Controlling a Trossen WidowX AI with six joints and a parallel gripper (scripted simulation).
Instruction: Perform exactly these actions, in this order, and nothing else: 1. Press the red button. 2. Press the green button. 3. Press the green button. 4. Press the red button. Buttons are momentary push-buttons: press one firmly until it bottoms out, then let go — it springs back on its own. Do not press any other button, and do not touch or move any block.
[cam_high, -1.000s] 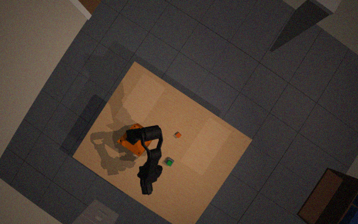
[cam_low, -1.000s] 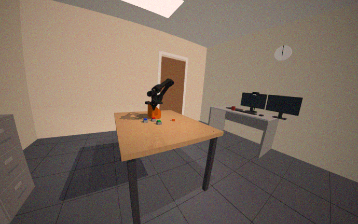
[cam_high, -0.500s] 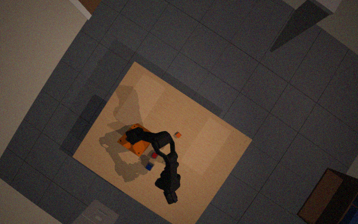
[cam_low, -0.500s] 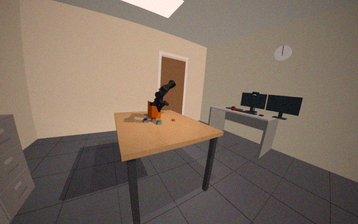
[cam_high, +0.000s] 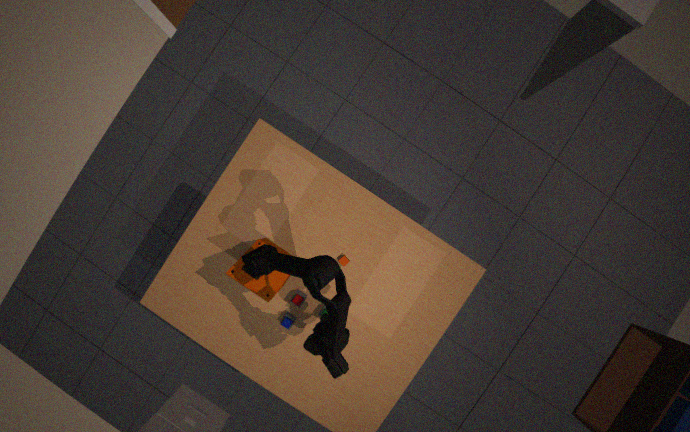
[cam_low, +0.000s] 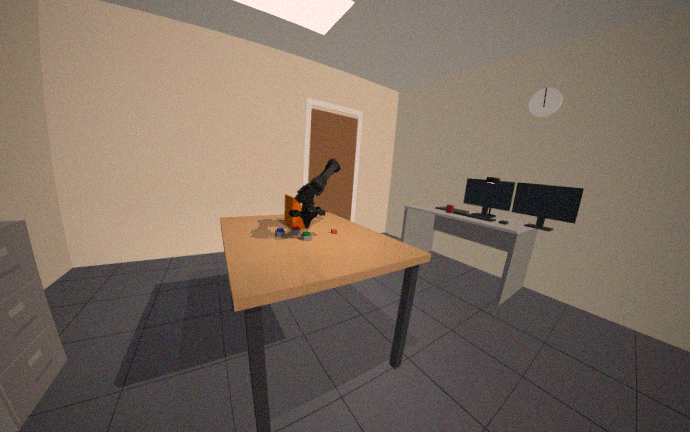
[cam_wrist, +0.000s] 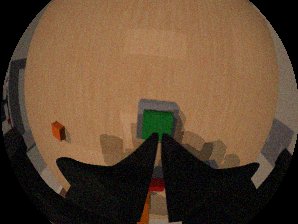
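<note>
Right now the green button is 3 cm below my gripper tip. The rest, counted from my gripper tip: small orange block 21 cm to the left, 7 cm behind, 5 cm below; red button 13 cm behind, 3 cm below, 2 cm to the right; blue button 12 cm to the right, 11 cm behind, 3 cm below.
</note>
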